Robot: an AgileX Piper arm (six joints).
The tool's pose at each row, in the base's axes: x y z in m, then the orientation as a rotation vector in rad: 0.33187 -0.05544 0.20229 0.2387 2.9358 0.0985; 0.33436 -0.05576 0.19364 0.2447 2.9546 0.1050; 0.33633 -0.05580 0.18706 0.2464 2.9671 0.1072; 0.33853 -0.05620 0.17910 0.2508 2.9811 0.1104; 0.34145 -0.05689 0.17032 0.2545 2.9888 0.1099; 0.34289 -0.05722 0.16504 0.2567 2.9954 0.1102; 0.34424 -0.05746 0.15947 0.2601 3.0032 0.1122; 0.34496 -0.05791 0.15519 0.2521 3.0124 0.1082; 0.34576 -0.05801 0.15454 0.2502 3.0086 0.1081; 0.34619 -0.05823 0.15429 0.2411 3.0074 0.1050
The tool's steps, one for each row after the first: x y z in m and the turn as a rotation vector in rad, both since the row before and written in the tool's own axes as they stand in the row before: -0.00085 -0.00064 0.00894 -0.0020 0.0195 0.0040; -0.00082 -0.00029 0.00681 -0.0001 0.0127 0.0010; -0.00097 -0.00072 0.00818 -0.0004 0.0144 0.0028; -0.00173 -0.00096 0.00906 0.0013 0.0078 0.0023; -0.00076 -0.00054 0.00540 0.0006 0.0067 0.0013; -0.00066 -0.00048 0.00568 -0.0003 0.0081 0.0022; -0.00028 -0.00068 0.00430 0.0032 0.0083 -0.0056; -0.00073 -0.00002 0.00074 -0.0004 -0.0039 -0.0012; -0.00043 -0.00017 0.00029 0.0015 -0.0020 -0.0061
